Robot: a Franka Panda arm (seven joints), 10 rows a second.
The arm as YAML. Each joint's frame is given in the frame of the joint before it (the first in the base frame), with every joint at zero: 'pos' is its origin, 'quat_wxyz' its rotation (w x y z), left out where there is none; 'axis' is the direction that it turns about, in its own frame. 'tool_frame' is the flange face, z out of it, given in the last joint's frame.
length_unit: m
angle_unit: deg
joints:
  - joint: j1
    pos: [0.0, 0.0, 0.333]
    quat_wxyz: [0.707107, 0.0, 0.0, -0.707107]
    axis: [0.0, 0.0, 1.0]
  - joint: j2
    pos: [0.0, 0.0, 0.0]
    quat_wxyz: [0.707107, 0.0, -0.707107, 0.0]
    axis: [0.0, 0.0, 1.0]
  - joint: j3
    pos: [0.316, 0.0, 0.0]
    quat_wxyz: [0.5, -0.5, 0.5, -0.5]
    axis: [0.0, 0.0, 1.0]
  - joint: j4
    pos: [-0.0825, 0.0, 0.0]
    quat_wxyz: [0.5, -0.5, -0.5, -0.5]
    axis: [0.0, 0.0, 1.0]
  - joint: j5
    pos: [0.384, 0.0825, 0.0]
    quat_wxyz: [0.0, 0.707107, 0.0, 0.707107]
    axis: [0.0, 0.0, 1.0]
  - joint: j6
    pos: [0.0, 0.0, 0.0]
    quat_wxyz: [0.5, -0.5, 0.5, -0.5]
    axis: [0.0, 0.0, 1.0]
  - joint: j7
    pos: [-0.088, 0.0, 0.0]
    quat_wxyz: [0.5, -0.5, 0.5, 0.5]
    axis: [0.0, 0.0, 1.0]
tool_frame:
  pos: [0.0, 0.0, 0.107]
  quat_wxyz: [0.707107, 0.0, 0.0, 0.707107]
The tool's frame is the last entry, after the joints.
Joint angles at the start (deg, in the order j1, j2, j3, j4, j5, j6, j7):
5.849, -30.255, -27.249, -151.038, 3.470, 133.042, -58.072
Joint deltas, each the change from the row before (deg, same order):
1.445, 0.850, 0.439, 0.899, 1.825, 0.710, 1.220
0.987, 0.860, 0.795, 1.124, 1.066, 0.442, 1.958
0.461, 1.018, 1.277, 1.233, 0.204, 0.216, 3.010
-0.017, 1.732, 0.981, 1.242, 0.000, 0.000, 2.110
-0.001, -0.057, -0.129, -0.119, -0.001, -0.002, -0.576
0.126, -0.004, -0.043, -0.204, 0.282, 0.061, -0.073
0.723, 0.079, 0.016, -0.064, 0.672, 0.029, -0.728
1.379, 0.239, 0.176, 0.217, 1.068, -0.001, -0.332
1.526, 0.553, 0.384, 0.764, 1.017, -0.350, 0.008
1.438, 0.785, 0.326, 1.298, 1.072, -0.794, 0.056
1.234, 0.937, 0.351, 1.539, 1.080, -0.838, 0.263
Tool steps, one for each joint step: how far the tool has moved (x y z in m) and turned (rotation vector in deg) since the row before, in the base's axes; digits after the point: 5 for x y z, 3 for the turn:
0.00966, 0.00955, 0.00394, 1.016, -0.632, -0.717
0.00943, 0.00878, 0.00563, 0.466, -0.344, -1.103
0.00927, 0.00884, 0.00562, -0.135, 0.184, -1.659
0.00874, 0.00429, -0.00012, -0.424, 0.890, -1.359
-0.00072, -0.00067, -0.00076, -0.058, -0.047, 0.450
-0.00045, 0.00107, -0.00156, 0.266, 0.097, 0.025
0.00135, 0.00557, -0.00093, 0.366, -0.101, 1.067
0.00385, 0.01100, 0.00046, 0.654, -0.139, 1.238
0.00604, 0.01306, 0.00242, 0.545, 0.039, 1.295
0.00723, 0.01189, 0.00432, 0.611, 0.180, 1.146
0.00779, 0.01077, 0.00517, 0.613, 0.191, 0.772

